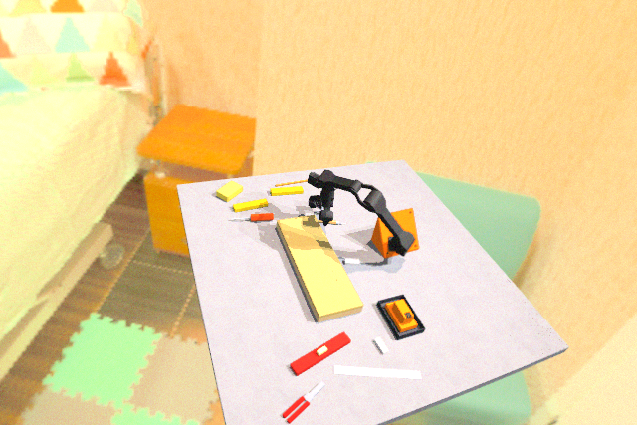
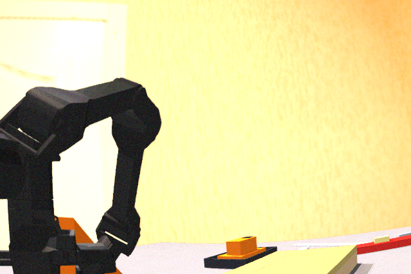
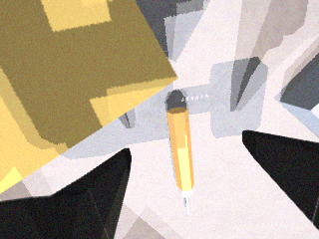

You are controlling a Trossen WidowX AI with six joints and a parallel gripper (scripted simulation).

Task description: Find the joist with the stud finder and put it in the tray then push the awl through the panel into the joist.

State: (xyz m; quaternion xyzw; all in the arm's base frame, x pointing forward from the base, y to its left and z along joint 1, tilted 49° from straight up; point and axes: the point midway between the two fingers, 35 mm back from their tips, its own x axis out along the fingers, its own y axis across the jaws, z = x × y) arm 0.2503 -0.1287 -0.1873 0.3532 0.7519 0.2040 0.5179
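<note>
My gripper tip is now 40 mm past the awl, 20 mm to the right of it and 10 mm above it. From my gripper tip the other things lie so: orange stud finder 130 mm behind, 580 mm to the left, 30 mm above; red level 220 mm ahead, 640 mm to the left; dark tray 130 mm behind, 560 mm to the left.
</note>
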